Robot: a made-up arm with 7 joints.
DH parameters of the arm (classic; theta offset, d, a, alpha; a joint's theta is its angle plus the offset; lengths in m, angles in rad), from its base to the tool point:
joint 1: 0 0.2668 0 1.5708
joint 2: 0 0.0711 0 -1.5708
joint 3: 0 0.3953 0.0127 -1.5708
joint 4: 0 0.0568 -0.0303 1.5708
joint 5: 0 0.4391 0 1.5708
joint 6: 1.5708 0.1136 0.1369 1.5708
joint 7: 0 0.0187 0 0
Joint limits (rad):
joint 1: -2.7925..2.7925
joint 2: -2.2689..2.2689
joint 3: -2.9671..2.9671
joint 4: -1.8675..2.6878
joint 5: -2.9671..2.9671
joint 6: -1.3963..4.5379
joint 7: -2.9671..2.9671
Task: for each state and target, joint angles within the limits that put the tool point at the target. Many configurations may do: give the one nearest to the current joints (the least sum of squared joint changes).
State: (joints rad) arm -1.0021 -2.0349 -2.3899 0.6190 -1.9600 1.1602 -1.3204
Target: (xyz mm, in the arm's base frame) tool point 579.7 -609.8 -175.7
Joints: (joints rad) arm -0.4563 -2.0017 -2.3446 0.3873 -1.8660 1.2116 -1.3204
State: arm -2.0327 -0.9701 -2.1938 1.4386 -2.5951 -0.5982 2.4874
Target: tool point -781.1 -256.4 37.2
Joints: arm -1.9889 -1.6704 -1.4897 1.5317 -2.7632 -0.5654 2.4874
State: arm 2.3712 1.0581 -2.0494 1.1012 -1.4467 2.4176 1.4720
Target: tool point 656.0 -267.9 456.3
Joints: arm 2.1754 1.1760 -2.1351 1.3354 -1.4484 2.6433 1.4720
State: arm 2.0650 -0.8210 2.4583 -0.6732 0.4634 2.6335 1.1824
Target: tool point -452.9 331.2 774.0
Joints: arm 2.6029 -0.6196 2.5721 -0.2170 0.6075 2.2847 1.1824
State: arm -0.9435 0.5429 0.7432 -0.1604 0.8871 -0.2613 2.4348
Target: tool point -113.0 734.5 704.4
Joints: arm -1.0145 1.1362 1.0710 0.4922 0.9663 -0.7210 2.4348
